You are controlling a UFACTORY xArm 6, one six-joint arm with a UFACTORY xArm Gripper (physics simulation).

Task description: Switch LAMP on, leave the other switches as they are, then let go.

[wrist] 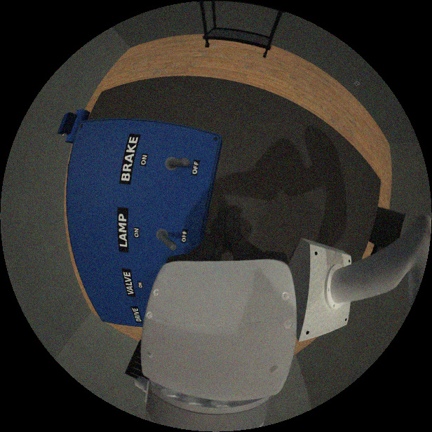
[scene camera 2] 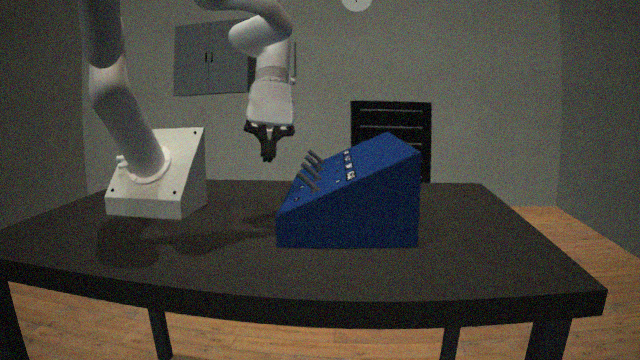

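Pixels of known places: gripper, fingertip midpoint: (scene camera 2: 268,160); arm's base, link origin: (scene camera 2: 150,165).
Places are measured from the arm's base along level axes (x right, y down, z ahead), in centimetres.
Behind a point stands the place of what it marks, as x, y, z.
The blue switch box (scene camera 2: 350,215) {26.5, 5.2, 48.7} (wrist: 100,200) has a sloping face with a row of grey levers. The LAMP lever (wrist: 167,240) leans towards its OFF label (wrist: 184,236), away from its ON label (wrist: 136,232). The BRAKE lever (wrist: 179,163) also leans towards OFF. In the scene view the levers lean alike, towards the arm's base. The VALVE and DRIVE levers are hidden behind the gripper body in the wrist view. My gripper (scene camera 2: 268,159) {13.5, -2.7, 32.7} is shut and empty, in the air on the arm-base side of the box, above and apart from the levers.
The box stands on the dark table (scene camera 2: 450,270) {38.7, 11.5, 64.3} (wrist: 240,105). The white arm base (scene camera 2: 192,170) {0.5, 1.2, 12.1} (wrist: 320,315) stands on the table to the left in the scene view. A black drawer unit (scene camera 2: 391,117) is behind the table, and a grey cabinet (scene camera 2: 192,60) hangs on the wall.
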